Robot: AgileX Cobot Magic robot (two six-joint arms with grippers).
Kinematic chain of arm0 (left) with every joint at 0, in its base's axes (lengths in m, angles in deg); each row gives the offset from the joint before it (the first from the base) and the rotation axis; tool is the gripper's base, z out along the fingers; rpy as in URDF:
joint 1: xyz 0 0 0.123 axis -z
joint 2: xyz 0 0 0 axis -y
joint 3: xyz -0.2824 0 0.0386 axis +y
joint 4: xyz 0.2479 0 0.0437 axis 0.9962 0 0.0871
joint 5: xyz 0 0 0 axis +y
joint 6: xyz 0.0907 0 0.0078 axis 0.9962 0 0.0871
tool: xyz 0 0 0 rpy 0 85 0
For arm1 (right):
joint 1: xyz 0 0 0.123 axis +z
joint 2: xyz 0 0 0 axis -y
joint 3: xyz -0.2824 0 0.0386 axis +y
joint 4: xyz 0.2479 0 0.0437 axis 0.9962 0 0.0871
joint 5: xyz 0 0 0 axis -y
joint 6: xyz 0.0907 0 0.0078 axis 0.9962 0 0.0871
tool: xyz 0 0 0 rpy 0 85 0
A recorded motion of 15 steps. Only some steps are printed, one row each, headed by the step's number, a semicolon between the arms.
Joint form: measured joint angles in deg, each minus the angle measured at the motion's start. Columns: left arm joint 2, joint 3, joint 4, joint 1, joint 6, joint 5; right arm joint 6, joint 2, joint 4, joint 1, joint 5, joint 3.
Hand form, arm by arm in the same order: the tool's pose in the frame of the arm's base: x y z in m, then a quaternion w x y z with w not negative. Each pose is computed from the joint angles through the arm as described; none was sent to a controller.
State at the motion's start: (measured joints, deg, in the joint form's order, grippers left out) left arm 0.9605 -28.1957 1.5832 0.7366 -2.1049 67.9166; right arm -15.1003 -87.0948 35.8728 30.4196 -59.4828 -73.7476
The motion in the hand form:
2: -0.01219 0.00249 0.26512 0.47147 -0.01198 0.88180 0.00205; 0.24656 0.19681 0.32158 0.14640 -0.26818 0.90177 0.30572
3: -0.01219 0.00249 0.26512 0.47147 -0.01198 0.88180 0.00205; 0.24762 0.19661 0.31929 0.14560 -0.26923 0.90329 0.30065
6: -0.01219 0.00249 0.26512 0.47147 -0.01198 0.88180 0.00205; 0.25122 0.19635 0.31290 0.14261 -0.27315 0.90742 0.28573
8: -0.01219 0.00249 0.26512 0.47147 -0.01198 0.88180 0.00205; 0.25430 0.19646 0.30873 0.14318 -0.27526 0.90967 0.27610
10: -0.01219 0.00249 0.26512 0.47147 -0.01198 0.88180 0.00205; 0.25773 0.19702 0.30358 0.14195 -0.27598 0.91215 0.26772
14: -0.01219 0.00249 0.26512 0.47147 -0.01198 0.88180 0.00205; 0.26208 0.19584 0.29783 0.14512 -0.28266 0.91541 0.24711
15: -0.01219 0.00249 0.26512 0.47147 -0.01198 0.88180 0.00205; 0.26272 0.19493 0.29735 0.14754 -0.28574 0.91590 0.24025
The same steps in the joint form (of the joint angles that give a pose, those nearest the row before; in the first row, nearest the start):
2: 0.00 0.00 0.00 0.00 0.00 0.00; 0.00 0.00 -0.82 0.00 0.43 0.12
3: 0.00 0.00 0.00 0.00 0.00 0.00; 0.00 -0.25 -1.39 0.00 0.58 0.24
6: 0.00 0.00 0.00 0.00 0.00 0.00; 0.00 -1.12 -3.09 0.00 0.84 0.33
8: 0.00 0.00 0.00 0.00 0.00 0.00; -0.05 -1.77 -4.19 0.00 1.33 0.33
10: 0.00 0.00 0.00 0.00 0.00 0.00; -0.05 -2.60 -5.07 0.00 1.86 0.36
14: 0.00 0.00 0.00 0.00 0.00 0.00; -0.05 -3.39 -7.58 0.00 2.57 0.36
15: 0.00 0.00 0.00 0.00 0.00 0.00; -0.05 -3.39 -8.48 0.00 2.71 0.36

